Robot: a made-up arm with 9 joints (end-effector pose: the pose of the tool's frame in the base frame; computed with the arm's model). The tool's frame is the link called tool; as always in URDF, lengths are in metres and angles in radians.
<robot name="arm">
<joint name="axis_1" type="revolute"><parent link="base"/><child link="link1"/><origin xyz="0 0 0.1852"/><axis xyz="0 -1 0"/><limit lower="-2.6" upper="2.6"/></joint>
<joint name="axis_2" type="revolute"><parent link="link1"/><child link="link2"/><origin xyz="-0.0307 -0.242 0.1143"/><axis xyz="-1 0 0"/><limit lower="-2.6" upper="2.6"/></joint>
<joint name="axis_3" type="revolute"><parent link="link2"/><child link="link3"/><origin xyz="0.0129 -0.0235 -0.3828"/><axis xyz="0 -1 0"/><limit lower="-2.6" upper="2.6"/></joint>
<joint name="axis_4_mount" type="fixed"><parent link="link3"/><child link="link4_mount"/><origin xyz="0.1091 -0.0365 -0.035"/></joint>
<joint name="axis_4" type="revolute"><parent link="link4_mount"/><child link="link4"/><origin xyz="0.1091 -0.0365 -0.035"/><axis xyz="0 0 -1"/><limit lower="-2.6" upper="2.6"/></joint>
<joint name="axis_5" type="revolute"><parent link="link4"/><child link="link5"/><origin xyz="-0.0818 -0.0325 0.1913"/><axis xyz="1 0 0"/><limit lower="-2.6" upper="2.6"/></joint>
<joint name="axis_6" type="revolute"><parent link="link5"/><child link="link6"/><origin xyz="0.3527 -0.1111 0.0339"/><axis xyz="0 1 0"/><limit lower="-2.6" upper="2.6"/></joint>
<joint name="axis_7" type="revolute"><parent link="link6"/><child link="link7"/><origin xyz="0.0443 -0.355 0.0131"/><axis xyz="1 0 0"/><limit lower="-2.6" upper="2.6"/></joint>
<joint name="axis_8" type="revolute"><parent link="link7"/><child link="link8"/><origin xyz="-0.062 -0.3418 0.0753"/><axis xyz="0 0 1"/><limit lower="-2.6" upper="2.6"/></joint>
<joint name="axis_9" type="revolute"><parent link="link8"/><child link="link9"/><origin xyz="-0.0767 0.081 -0.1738"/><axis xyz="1 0 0"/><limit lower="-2.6" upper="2.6"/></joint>
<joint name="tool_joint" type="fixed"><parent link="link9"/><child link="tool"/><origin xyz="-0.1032 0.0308 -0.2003"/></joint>
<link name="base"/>
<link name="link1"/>
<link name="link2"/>
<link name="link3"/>
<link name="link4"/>
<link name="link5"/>
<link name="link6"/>
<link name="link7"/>
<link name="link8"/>
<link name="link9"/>
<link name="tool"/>
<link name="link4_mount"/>
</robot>
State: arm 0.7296 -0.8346 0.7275 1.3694 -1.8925 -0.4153 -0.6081 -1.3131 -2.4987
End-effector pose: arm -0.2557 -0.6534 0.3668 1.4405 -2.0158 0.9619
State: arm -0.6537 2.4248 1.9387 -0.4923 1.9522 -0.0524 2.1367 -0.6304 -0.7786
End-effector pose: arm 0.0143 -0.3272 0.4634 -0.3772 2.9364 0.0675
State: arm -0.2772 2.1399 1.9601 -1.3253 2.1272 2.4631 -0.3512 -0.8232 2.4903
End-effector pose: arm 0.2311 -0.6209 0.1010 -2.0781 0.4870 -0.7908
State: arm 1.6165 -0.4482 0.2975 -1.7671 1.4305 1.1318 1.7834 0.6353 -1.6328
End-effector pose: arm 0.4027 -0.3366 0.4457 -0.8776 0.0111 1.6156
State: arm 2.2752 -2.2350 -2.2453 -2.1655 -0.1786 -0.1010 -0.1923 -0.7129 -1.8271
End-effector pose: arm -0.6719 0.4843 -0.8429 0.2113 1.4102 -2.1069
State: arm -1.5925 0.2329 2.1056 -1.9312 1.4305 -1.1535 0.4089 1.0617 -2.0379
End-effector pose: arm 0.1680 0.1782 -0.4525 0.4675 -1.5177 0.5455
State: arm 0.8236 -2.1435 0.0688 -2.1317 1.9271 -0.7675 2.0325 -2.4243 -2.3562
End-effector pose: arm -0.5329 0.2032 0.5219 1.1230 0.9868 -1.2003
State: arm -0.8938 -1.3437 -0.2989 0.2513 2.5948 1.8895 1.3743 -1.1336 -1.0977
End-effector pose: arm 0.0664 0.4605 -0.0460 2.0212 -0.4926 2.2775
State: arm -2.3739 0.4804 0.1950 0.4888 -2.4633 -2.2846 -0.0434 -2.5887 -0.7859
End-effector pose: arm -0.5065 0.1028 -0.3985 -0.6869 0.9479 0.6547
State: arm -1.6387 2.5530 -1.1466 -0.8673 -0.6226 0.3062 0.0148 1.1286 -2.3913
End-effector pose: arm 1.0860 -0.4348 -0.9823 -0.7210 -0.5497 -1.9070
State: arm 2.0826 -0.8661 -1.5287 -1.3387 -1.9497 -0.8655 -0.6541 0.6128 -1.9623
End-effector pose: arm -0.4636 -0.1628 0.9521 -0.2644 1.3027 1.2998
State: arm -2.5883 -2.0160 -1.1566 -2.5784 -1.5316 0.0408 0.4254 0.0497 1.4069
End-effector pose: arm -0.3809 0.0634 -0.3955 1.8937 -1.2537 -0.5696
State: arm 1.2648 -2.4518 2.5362 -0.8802 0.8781 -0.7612 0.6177 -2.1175 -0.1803
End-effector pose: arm -0.1455 -0.6408 -0.2769 -2.2450 0.4332 -0.8537
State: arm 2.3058 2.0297 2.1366 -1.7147 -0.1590 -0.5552 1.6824 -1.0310 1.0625
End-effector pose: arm 0.4150 -0.4965 -0.0880 -1.0079 -0.8423 -1.0252
